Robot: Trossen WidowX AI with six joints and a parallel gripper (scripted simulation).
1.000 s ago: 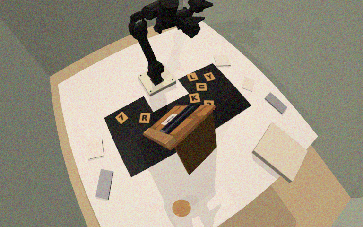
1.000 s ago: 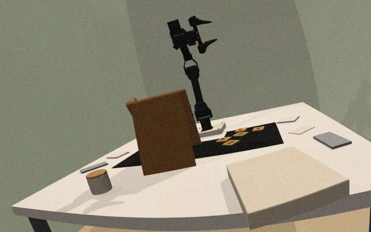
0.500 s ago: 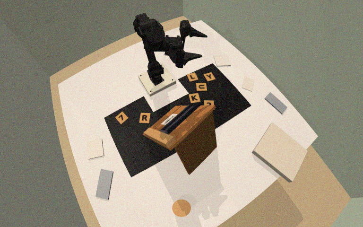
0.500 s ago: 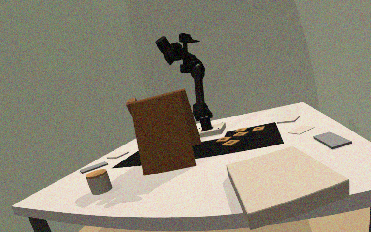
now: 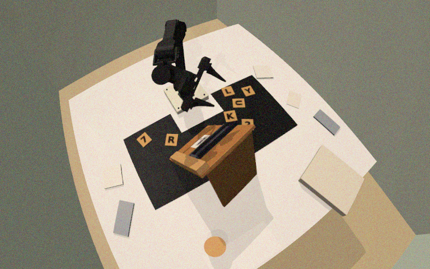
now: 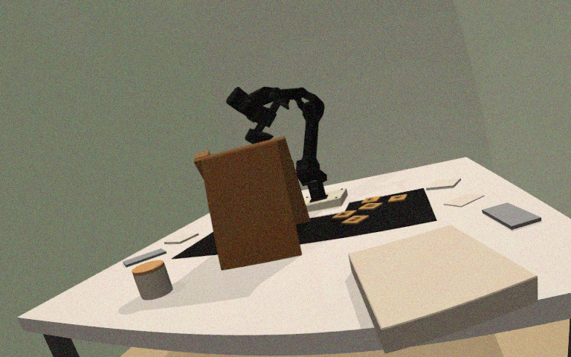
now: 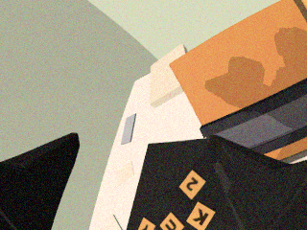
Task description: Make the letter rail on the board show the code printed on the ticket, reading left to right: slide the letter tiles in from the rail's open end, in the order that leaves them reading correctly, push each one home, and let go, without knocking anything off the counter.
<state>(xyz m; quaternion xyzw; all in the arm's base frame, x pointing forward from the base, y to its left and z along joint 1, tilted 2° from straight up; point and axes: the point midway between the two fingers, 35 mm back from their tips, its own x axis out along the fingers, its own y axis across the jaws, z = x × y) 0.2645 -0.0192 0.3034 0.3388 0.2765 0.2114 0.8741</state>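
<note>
Now: the k tile 31 cm below my gripper tip, 11 cm to the left of it and 6 cm behind it. The rest, counted from my gripper tip: letter tile (31 cm below, 15 cm to the left, 2 cm ahead); then black mat (32 cm below, 9 cm behind, 1 cm to the right); then white ticket (22 cm below, 9 cm to the right).
</note>
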